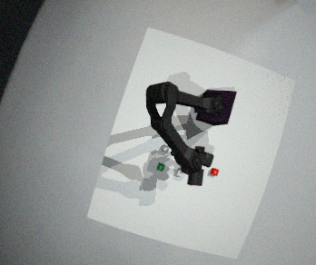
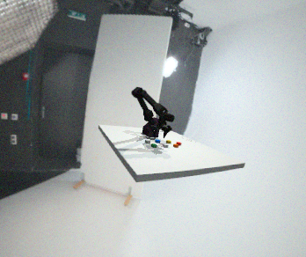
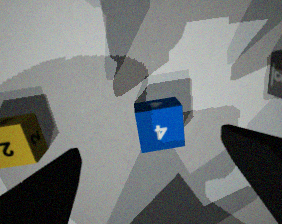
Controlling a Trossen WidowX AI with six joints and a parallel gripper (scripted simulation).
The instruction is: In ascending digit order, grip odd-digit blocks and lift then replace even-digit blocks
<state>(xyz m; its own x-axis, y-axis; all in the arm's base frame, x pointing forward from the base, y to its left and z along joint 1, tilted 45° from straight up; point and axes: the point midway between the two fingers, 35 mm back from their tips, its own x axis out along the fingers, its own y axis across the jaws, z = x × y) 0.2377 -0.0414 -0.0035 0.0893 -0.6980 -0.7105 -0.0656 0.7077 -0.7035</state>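
My gripper tip is now 30 mm above the blue block and 10 mm to the left of it. Also, from my gripper tip: grey block (110 mm to the right, 30 mm below, 30 mm ahead); then yellow block (100 mm to the left, 30 mm below); then white block (110 mm ahead, 30 mm below, 10 mm to the left).
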